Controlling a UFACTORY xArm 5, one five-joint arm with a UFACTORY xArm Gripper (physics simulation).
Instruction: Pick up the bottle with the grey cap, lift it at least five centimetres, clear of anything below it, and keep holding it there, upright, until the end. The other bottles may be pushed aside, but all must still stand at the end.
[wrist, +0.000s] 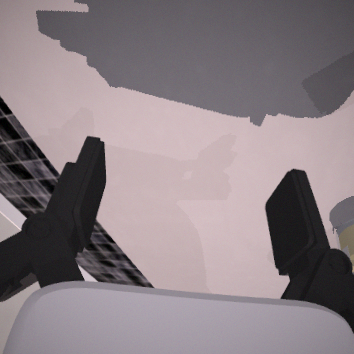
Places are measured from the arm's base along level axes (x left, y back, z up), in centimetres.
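Pixels of known places: gripper, fingertip midpoint: (193, 173).
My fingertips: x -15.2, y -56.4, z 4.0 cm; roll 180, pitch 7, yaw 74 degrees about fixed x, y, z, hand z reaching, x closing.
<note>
Behind a point stands the place of what it marks.
My gripper (193, 173) {x -15.2, y -56.3, z 4.0 cm} is open wide, with its two black fingers far apart and nothing between them. Below it is the pale pinkish table top (235, 230) {x -1.1, y -53.7, z -1.8 cm}, crossed by shadows. Part of a bottle (347, 240) {x -3.7, y -44.1, z 0.0 cm}, with a grey upper part and a yellowish band, shows at the right edge, outside and partly behind the right finger. Too little of it shows to tell whether it is the bottle with the grey cap. No grey-capped bottle can be made out for certain in the wrist view.
A dark strip with a light grid pattern (25, 155) runs diagonally from the left edge to the bottom middle, behind the left finger. A paler surface lies beyond it at the lower left. Large dark grey shadows of the arm fall across the top of the view.
</note>
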